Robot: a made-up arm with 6 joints.
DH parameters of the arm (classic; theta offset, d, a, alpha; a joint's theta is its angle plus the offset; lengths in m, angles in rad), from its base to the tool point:
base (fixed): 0 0 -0.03 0
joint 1: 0 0.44 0 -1.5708
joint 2: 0.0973 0 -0.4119 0
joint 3: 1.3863 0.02 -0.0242 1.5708
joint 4: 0 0.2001 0.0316 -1.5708
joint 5: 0 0.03 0.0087 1.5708
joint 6: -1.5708 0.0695 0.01 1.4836
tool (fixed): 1.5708 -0.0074 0 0
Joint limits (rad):
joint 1: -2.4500..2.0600
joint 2: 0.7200..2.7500
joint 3: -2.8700..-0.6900
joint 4: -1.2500..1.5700
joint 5: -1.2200..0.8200
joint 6: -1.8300..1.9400
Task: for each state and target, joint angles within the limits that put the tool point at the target. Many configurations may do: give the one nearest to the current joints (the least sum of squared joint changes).
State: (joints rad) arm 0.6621 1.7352 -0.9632 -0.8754 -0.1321 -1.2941
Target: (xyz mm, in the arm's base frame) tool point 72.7 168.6 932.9
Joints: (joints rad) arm 0.9044 1.3355 -1.5723 -0.8371 -0.2787 -1.3080
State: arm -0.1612 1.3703 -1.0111 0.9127 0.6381 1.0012
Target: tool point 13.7 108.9 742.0
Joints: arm -0.0078 1.0075 -0.7131 0.8155 0.7416 0.9911
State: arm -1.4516 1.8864 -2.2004 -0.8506 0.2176 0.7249
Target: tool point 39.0 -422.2 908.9
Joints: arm -1.3870 1.9219 -2.3497 -0.8536 0.1540 0.7211
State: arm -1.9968 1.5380 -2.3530 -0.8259 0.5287 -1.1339
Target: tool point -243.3 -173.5 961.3
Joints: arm -2.3628 1.5805 -2.1018 -0.8709 0.6667 -1.1106
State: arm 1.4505 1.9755 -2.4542 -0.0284 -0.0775 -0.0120
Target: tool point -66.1 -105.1 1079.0
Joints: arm 1.5753 1.0539 -2.3886 -0.0703 -0.0197 -0.0201
